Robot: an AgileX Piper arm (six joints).
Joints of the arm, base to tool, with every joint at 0 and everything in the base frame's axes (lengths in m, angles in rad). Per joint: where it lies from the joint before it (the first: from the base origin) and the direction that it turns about. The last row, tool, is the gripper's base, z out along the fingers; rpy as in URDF.
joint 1: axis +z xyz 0 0 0.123
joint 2: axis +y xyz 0 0 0
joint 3: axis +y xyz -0.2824 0 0.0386
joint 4: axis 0.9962 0 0.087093 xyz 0.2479 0 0.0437
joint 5: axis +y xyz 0 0 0
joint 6: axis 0.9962 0 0.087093 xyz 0.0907 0 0.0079
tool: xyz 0 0 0 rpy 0 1.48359 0
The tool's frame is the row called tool.
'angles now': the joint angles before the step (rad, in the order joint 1, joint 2, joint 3, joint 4, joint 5, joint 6). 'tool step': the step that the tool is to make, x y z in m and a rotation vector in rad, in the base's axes. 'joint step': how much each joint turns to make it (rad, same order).
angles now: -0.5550 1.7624 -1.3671 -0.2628 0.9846 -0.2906
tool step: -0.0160 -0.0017 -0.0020 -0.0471 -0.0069 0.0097
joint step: -0.0220 -0.0497 0.0817 -0.0442 -0.0657 -0.0001
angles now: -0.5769 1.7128 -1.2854 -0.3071 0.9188 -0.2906
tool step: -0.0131 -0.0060 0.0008 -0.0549 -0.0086 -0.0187
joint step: -0.0263 -0.0334 0.0490 -0.0602 -0.0480 0.0308
